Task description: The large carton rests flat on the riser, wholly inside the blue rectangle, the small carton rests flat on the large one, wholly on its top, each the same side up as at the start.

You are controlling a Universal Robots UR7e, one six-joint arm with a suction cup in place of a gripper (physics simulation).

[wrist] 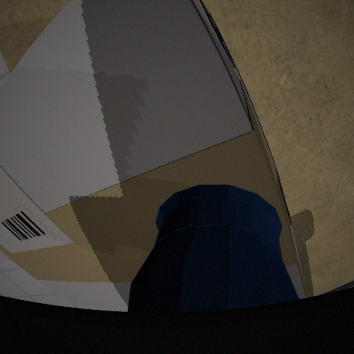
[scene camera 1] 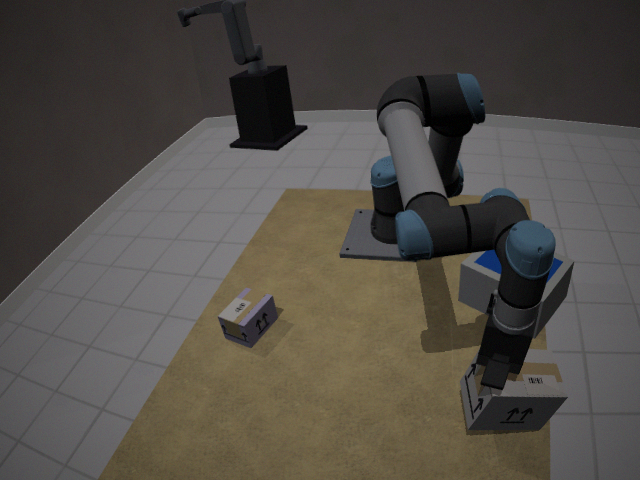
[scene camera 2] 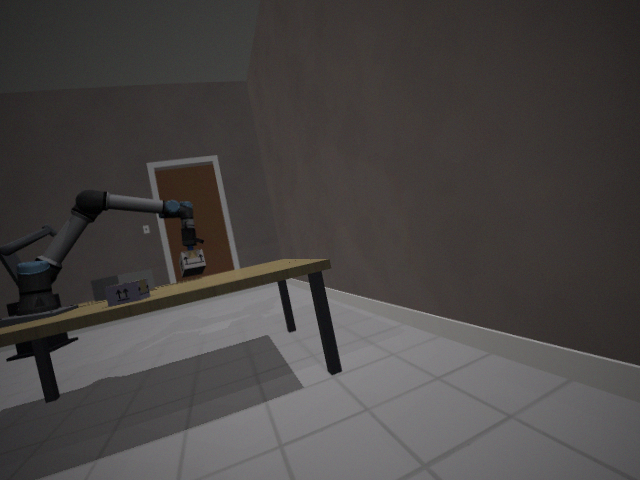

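Note:
The large grey carton hangs from my suction cup, which sits on the carton's tan top strip. The carton is just above the table, in front of the riser at the right edge. It is upright, arrows pointing up. The riser's blue rectangle is partly hidden by my arm. The small carton stands on the tan table top at the left, far from the cup. My gripper is shut on the large carton.
My arm's base plate sits at the back of the table. A second robot on a black pedestal stands on the tiled floor far behind. The table's near end and legs show in the second scene view.

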